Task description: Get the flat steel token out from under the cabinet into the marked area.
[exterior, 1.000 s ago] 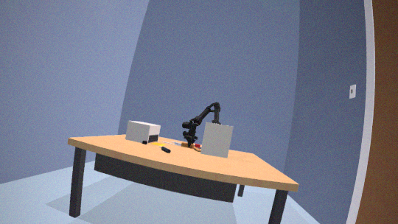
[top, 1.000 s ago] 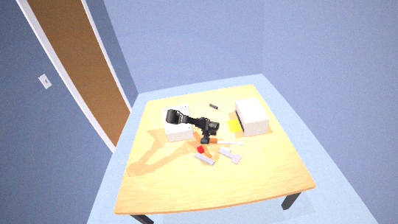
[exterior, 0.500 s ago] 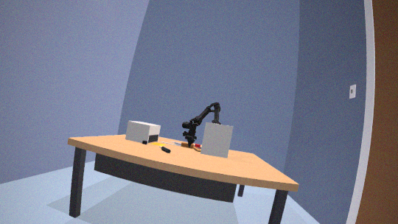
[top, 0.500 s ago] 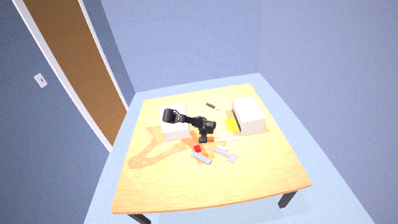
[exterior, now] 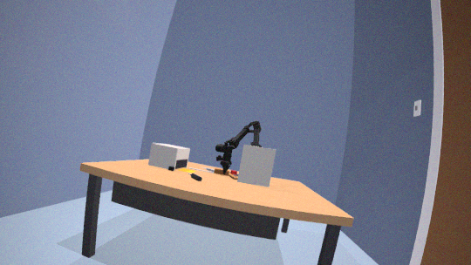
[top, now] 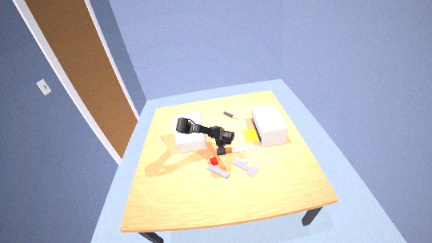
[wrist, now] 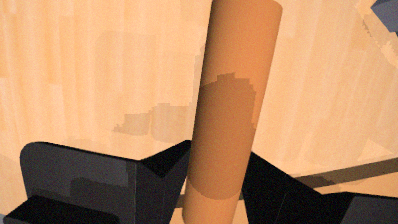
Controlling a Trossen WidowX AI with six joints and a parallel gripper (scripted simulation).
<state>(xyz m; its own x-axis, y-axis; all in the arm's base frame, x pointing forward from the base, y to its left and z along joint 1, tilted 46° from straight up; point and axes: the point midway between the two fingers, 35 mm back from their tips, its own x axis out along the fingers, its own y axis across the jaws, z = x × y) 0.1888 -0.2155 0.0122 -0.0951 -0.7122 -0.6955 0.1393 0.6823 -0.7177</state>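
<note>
Right now the wooden stick is 50 mm behind my gripper tip and 10 mm to the right of it. Round my gripper tip: grey bar 160 mm to the right, 60 mm behind; red cube 80 mm to the right, 70 mm behind, 10 mm above; t-shaped tool 190 mm to the right, 130 mm ahead.
</note>
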